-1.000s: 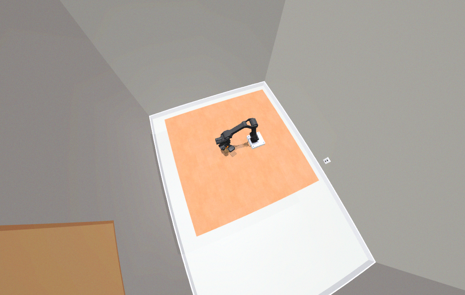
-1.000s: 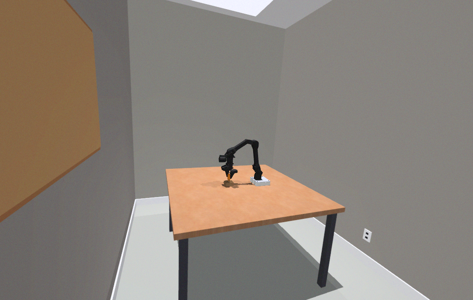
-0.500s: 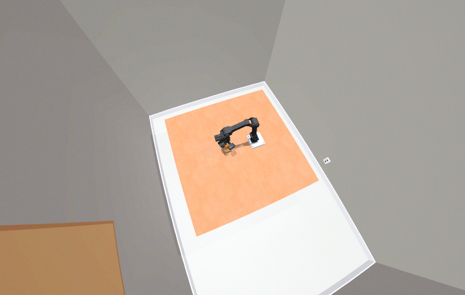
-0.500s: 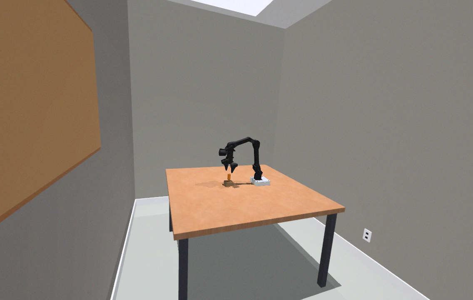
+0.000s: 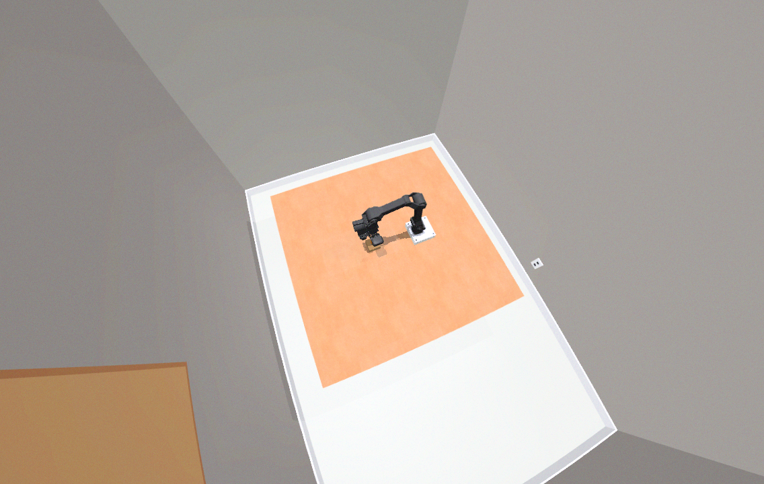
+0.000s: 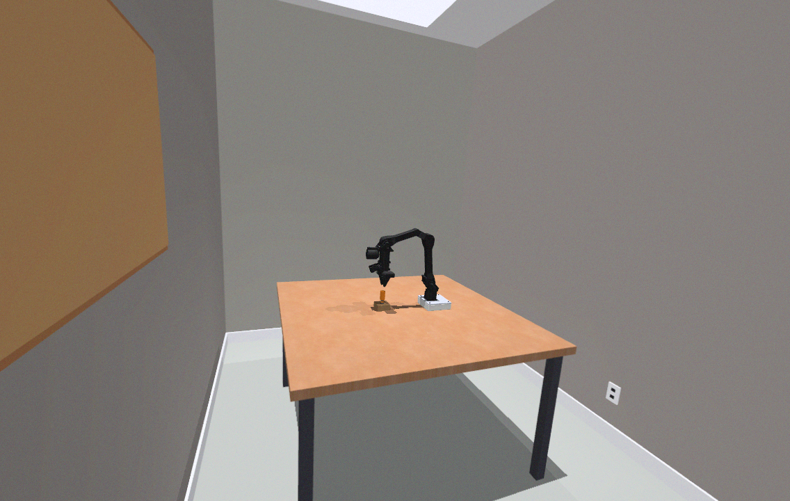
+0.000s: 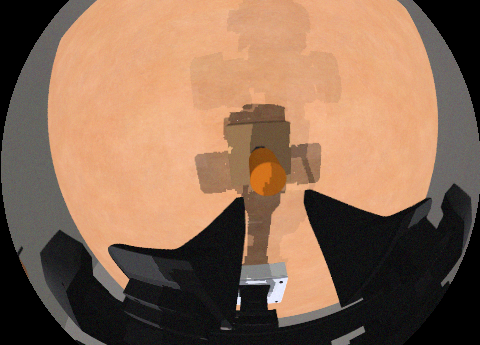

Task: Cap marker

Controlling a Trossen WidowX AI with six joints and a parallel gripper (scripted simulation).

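The orange cap lies 60 mm below my gripper tip.
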